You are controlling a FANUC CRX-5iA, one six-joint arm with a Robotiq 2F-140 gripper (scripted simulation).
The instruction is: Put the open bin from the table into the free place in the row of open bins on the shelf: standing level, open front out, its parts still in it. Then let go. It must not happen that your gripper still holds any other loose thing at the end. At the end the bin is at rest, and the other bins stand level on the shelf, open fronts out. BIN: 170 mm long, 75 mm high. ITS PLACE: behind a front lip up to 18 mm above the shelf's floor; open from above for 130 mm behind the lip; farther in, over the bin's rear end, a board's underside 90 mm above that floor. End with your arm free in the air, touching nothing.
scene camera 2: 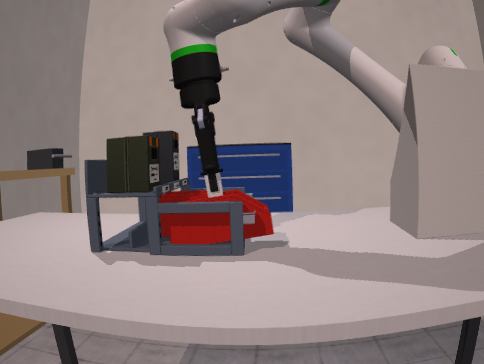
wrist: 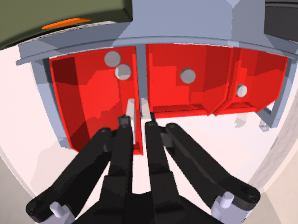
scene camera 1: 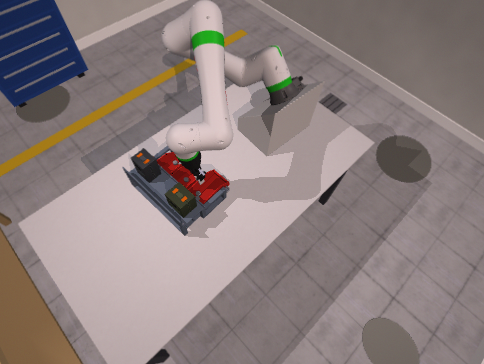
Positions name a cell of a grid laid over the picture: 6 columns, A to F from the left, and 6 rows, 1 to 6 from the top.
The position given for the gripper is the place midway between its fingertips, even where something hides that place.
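Note:
Red bin (scene camera 2: C4). Red bin (wrist: E2). The gripper (scene camera 2: C4) and (wrist: C3).

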